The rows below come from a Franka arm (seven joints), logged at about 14 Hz.
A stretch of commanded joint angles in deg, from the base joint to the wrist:
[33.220, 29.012, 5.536, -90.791, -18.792, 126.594, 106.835]
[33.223, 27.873, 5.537, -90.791, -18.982, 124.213, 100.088]
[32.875, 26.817, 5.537, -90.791, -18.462, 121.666, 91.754]
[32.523, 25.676, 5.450, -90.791, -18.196, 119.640, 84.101]
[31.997, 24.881, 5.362, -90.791, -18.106, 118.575, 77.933]
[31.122, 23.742, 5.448, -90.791, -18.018, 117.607, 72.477]
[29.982, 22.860, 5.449, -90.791, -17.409, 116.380, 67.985]
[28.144, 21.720, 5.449, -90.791, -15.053, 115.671, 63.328]
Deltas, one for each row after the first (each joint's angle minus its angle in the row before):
[0.003, -1.139, 0.001, 0.000, -0.190, -2.381, -6.747]
[-0.348, -1.056, 0.000, 0.000, 0.520, -2.547, -8.334]
[-0.352, -1.141, -0.087, 0.000, 0.266, -2.026, -7.653]
[-0.526, -0.795, -0.088, 0.000, 0.090, -1.065, -6.168]
[-0.875, -1.139, 0.086, 0.000, 0.088, -0.968, -5.456]
[-1.140, -0.882, 0.001, 0.000, 0.609, -1.227, -4.492]
[-1.838, -1.140, 0.000, 0.000, 2.356, -0.709, -4.657]

